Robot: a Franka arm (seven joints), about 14 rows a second.
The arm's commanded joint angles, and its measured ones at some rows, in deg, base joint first. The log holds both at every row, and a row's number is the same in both.
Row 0, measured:
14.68, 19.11, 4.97, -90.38, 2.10, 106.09, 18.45
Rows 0 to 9, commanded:
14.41, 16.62, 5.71, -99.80, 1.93, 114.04, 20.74
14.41, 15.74, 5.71, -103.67, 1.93, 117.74, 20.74
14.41, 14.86, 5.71, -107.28, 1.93, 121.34, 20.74
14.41, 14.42, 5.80, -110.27, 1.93, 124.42, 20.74
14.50, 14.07, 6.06, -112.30, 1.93, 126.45, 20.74
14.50, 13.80, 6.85, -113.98, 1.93, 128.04, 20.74
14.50, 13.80, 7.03, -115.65, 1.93, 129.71, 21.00
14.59, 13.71, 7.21, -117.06, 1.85, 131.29, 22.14
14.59, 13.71, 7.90, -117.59, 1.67, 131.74, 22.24
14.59, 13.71, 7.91, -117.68, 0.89, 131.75, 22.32
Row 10, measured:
14.68, 16.19, 7.21, -114.76, 1.97, 130.24, 20.38
